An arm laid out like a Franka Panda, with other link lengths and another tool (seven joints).
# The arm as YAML. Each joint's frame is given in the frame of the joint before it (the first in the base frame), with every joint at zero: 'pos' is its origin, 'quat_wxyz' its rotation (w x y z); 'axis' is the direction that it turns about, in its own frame. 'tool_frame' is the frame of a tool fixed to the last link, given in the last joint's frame.
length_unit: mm
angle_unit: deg
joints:
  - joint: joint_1
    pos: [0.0, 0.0, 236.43]
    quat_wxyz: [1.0, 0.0, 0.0, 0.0]
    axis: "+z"
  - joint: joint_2
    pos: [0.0, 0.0, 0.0]
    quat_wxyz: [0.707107, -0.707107, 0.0, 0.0]
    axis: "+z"
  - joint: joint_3
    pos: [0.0, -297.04, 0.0]
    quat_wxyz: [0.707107, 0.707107, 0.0, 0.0]
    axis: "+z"
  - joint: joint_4
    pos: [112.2, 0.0, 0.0]
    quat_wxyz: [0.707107, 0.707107, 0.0, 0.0]
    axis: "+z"
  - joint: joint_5
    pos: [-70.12, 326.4, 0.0]
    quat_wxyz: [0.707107, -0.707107, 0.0, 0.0]
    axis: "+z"
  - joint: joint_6
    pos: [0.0, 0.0, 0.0]
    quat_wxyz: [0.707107, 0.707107, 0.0, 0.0]
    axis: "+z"
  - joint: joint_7
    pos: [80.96, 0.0, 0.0]
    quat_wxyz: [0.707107, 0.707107, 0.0, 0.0]
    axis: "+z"
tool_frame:
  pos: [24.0, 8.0, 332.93]
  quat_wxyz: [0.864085, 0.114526, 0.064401, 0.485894]
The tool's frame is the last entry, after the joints.
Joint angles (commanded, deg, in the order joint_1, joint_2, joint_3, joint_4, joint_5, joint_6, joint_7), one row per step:
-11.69 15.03 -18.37 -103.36 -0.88 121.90 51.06
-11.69 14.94 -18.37 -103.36 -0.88 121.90 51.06
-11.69 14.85 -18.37 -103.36 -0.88 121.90 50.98
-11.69 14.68 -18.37 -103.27 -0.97 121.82 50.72
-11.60 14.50 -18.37 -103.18 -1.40 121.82 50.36
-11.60 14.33 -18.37 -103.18 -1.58 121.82 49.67
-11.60 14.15 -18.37 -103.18 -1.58 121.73 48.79
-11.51 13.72 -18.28 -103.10 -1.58 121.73 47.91
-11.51 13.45 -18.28 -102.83 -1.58 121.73 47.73
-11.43 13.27 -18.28 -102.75 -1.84 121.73 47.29
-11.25 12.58 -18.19 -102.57 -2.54 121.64 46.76
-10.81 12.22 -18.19 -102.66 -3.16 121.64 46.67
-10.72 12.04 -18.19 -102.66 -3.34 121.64 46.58
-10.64 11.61 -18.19 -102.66 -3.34 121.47 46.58
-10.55 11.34 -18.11 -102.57 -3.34 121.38 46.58
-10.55 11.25 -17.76 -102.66 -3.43 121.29 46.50
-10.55 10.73 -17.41 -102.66 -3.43 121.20 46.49
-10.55 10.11 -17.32 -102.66 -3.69 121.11 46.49
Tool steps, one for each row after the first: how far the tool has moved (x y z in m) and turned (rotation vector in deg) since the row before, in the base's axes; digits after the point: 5 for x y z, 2 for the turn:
0.00023 -0.00005 0.00091 -0.02 -0.09 0.00
0.00027 -0.00005 0.00091 -0.02 -0.08 0.08
0.00057 -0.00050 0.00231 -0.11 -0.10 0.30
0.00096 -0.00113 0.00284 -0.41 -0.01 0.65
0.00040 -0.00078 0.00187 -0.19 0.01 0.77
0.00037 0.00010 0.00165 -0.02 0.02 0.86
0.00299 0.00119 0.00491 -0.13 -0.38 1.06
0.00242 -0.00092 0.00486 -0.19 -0.48 0.20
0.00111 -0.00054 0.00268 -0.30 -0.06 0.63
0.00275 -0.00064 0.00877 -0.73 -0.35 1.09
0.00176 0.00192 0.00348 -0.52 0.03 0.78
0.00062 0.00011 0.00200 -0.18 -0.08 0.25
0.00044 0.00098 0.00401 0.00 -0.27 0.06
0.00160 0.00147 0.00322 -0.04 -0.27 0.16
0.00108 0.00342 -0.00022 0.06 0.11 0.44
0.00250 0.00337 0.00487 0.01 -0.44 0.34
0.00068 -0.00011 0.00632 -0.27 -0.42 0.18

